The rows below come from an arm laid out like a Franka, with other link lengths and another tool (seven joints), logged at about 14 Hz.
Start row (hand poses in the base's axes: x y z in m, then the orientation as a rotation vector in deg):
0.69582 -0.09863 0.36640 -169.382 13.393 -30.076
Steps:
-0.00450 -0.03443 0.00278 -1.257 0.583 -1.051
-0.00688 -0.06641 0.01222 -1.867 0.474 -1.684
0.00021 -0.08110 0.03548 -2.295 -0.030 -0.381
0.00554 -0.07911 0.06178 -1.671 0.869 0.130
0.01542 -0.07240 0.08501 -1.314 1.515 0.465
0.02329 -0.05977 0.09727 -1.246 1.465 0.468
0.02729 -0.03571 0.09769 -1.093 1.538 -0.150
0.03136 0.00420 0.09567 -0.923 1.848 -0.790
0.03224 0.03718 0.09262 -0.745 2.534 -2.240
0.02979 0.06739 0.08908 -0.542 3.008 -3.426
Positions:
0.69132 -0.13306 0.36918 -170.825 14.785 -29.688
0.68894 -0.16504 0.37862 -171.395 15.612 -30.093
0.69603 -0.17973 0.40188 -171.605 13.512 -30.794
0.70136 -0.17774 0.42818 -171.279 12.960 -29.228
0.71124 -0.17103 0.45141 -171.125 12.595 -28.135
0.71911 -0.15840 0.46367 -171.043 12.599 -28.191
0.72311 -0.13434 0.46409 -170.943 13.563 -28.121
0.72718 -0.09443 0.46207 -170.897 14.588 -27.697
0.72806 -0.06145 0.45902 -170.964 16.867 -26.809
0.72561 -0.03124 0.45548 -170.913 18.732 -26.193

